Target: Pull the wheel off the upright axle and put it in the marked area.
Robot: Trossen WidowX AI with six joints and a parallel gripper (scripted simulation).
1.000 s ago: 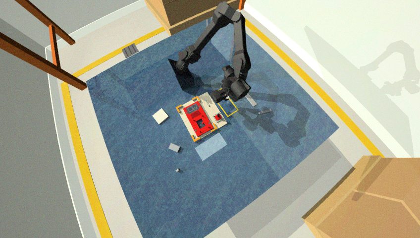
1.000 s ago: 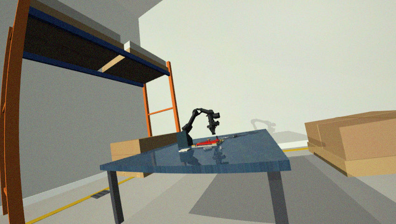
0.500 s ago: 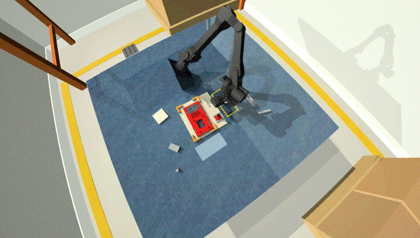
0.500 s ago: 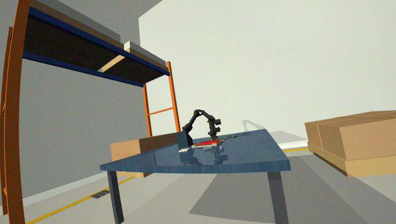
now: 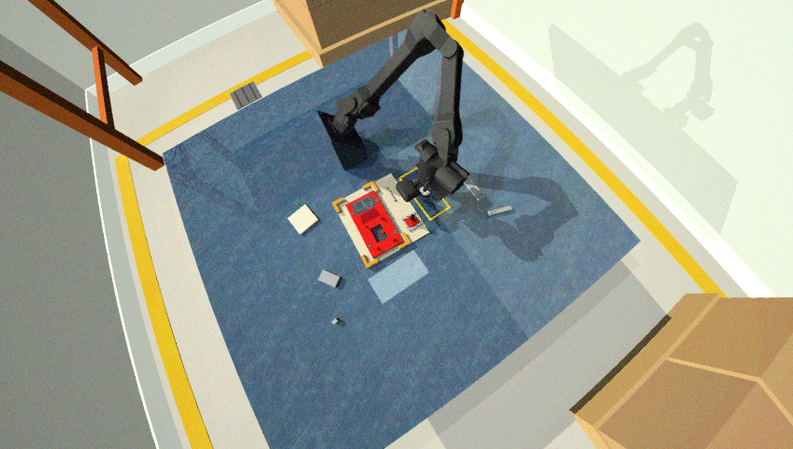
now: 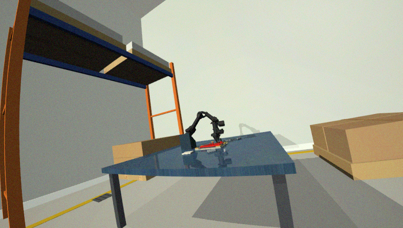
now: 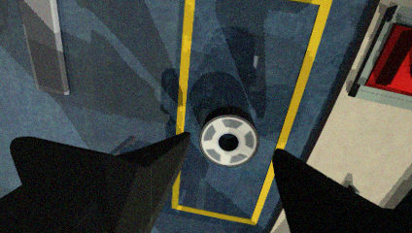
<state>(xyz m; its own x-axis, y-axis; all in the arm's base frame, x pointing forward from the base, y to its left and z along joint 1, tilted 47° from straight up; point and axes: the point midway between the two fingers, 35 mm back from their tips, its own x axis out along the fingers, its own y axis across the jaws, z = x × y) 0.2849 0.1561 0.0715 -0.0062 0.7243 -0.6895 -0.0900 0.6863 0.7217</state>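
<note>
My gripper tip is now 1 cm above the wheel. Round my gripper tip: small cube 24 cm ahead, 43 cm to the right, 1 cm below; white tile 10 cm behind, 40 cm to the right, 1 cm below; dark upright axle 7 cm ahead, 9 cm to the right, 2 cm above.
</note>
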